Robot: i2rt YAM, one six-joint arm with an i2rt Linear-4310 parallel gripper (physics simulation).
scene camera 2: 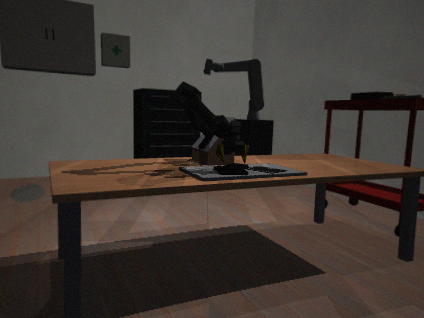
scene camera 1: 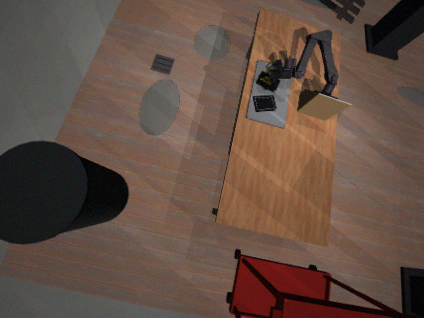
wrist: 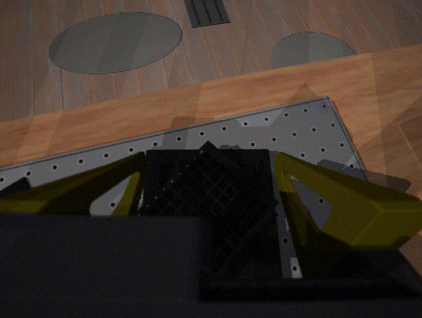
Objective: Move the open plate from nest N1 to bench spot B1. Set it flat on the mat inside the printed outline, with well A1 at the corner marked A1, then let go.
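Places are measured from the arm's base along level axes (x ahead, y left, z up), in millimetres.
Pixels of known places: gripper, fingertip midpoint: (scene camera 2: 234, 161) (scene camera 1: 263, 74) (wrist: 210, 159); arm's base, link origin: (scene camera 2: 211, 134) (scene camera 1: 325, 95).
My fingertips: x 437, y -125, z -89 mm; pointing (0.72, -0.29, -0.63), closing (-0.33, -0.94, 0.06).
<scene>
For each thing: its top centre in the pictures, then the offset to it from my fingertips. "spot": a spot on its surface instead. Level surfaces: height alone.
- dark open plate, top centre: (wrist: 193, 226) (scene camera 2: 234, 165) (scene camera 1: 267, 80) 42 mm back, 27 mm left, 22 mm down
- black square nest N1, surface spot: (scene camera 2: 231, 171) spot: 9 mm ahead, 19 mm right, 40 mm down
- bench spot B1, surface spot: (scene camera 2: 273, 170) spot: 9 mm back, 225 mm left, 52 mm down
- wooden table, surface height: 67 mm down
The dark open plate (wrist: 215, 192) lies on the black square nest N1 (wrist: 257, 158) (scene camera 2: 231, 171), turned at an angle to the nest's edges in the wrist view. Its well grid shows faintly; the A1 corner cannot be told. My gripper (scene camera 1: 269, 73) (scene camera 2: 233, 158) (wrist: 210, 159) is open, its two yellow fingers standing wide on either side of the plate and a little above it, holding nothing. The black mat of bench spot B1 (scene camera 1: 264, 103) (scene camera 2: 273, 170) with its pale printed outline lies beside the nest; its corner (wrist: 17, 188) shows at the left of the wrist view.
Nest and mat sit on a grey perforated board (scene camera 1: 270, 120) (scene camera 2: 295, 173) (wrist: 315, 142) near one long edge of the wooden table (scene camera 1: 280, 175) (scene camera 2: 125, 185). The arm's base stands behind the board, by a tan slanted block (scene camera 1: 322, 106). A red cart (scene camera 1: 280, 275) (scene camera 2: 375, 104) stands past the table's end.
</scene>
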